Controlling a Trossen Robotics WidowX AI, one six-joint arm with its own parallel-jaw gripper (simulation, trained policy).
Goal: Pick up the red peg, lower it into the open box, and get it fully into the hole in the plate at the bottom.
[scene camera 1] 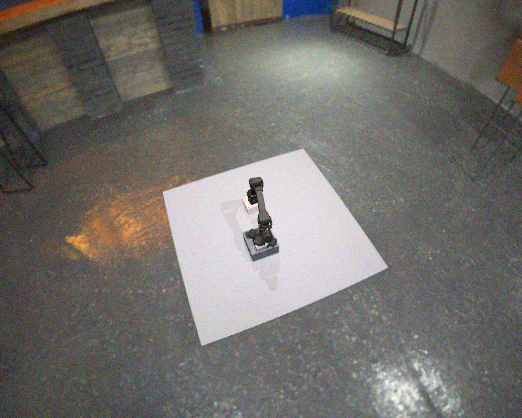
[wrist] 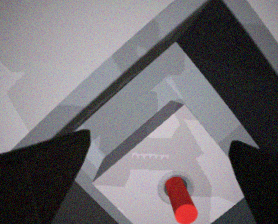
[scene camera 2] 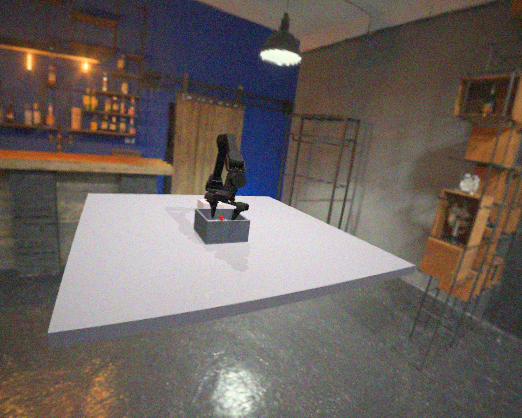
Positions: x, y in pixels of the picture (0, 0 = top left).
Labels:
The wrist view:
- gripper: 159, 142
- grey box: 213, 64
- plate: 172, 143

